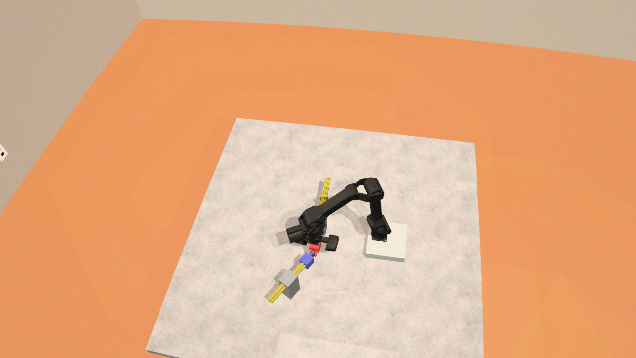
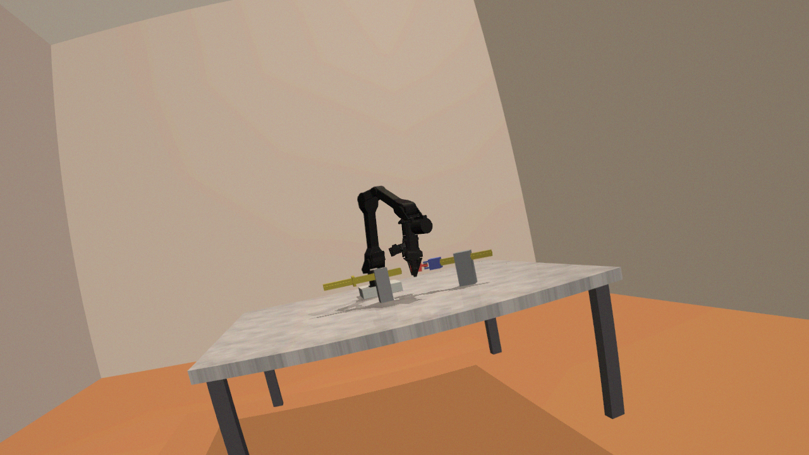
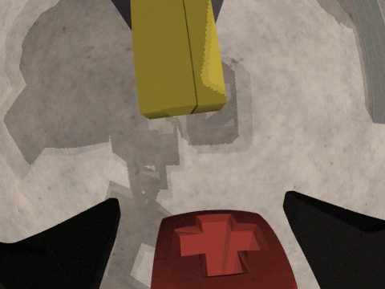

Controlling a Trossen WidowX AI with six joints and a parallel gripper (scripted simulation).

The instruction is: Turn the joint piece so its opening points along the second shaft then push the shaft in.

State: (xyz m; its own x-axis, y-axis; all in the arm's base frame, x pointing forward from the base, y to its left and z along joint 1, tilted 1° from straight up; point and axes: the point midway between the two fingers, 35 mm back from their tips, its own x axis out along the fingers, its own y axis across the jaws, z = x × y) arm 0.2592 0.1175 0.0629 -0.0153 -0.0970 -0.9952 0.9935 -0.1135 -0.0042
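The red joint piece lies 30 mm above my gripper tip and 20 mm to the left of it.
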